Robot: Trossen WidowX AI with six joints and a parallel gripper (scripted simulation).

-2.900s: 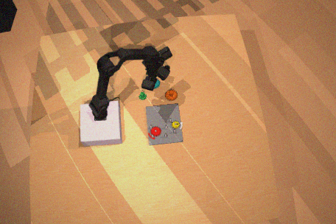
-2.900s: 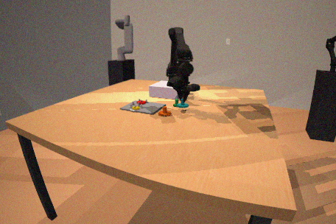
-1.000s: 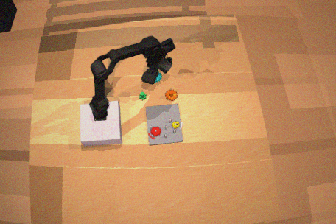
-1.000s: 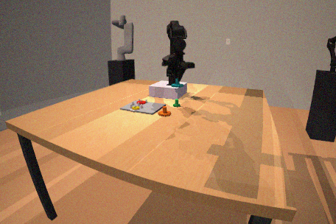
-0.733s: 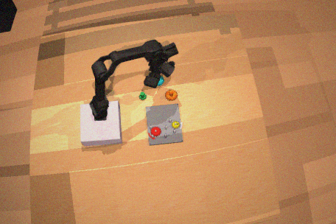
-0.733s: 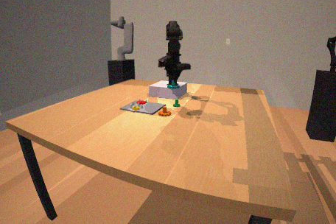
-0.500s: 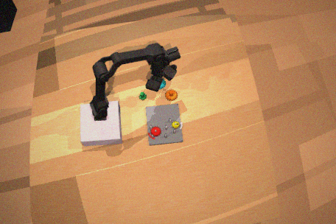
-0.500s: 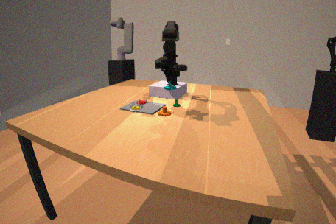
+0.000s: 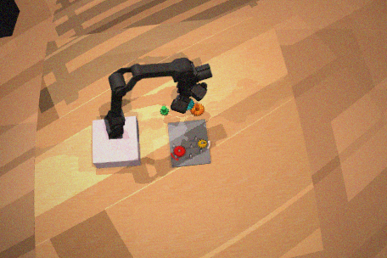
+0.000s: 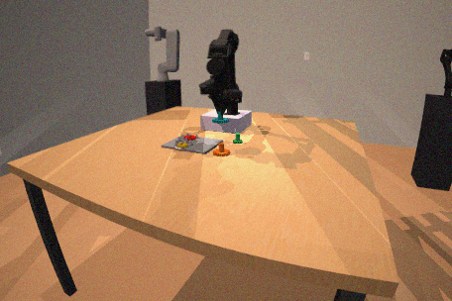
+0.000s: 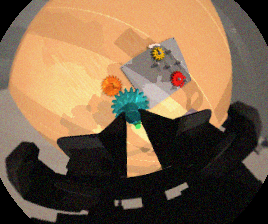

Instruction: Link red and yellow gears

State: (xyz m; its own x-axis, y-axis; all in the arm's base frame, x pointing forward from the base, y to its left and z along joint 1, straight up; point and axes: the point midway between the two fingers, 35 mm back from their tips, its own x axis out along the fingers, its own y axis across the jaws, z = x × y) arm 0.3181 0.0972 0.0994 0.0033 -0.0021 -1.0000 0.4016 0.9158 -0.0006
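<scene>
Right now my gripper tip is 15 cm to the left of the yellow gear, 12 cm above it and 6 cm short of it. Also, from my gripper tip: teal gear (1 cm below); orange gear (12 cm below, 5 cm ahead, 3 cm to the left); small green gear (12 cm below, 10 cm behind, 3 cm to the left).
</scene>
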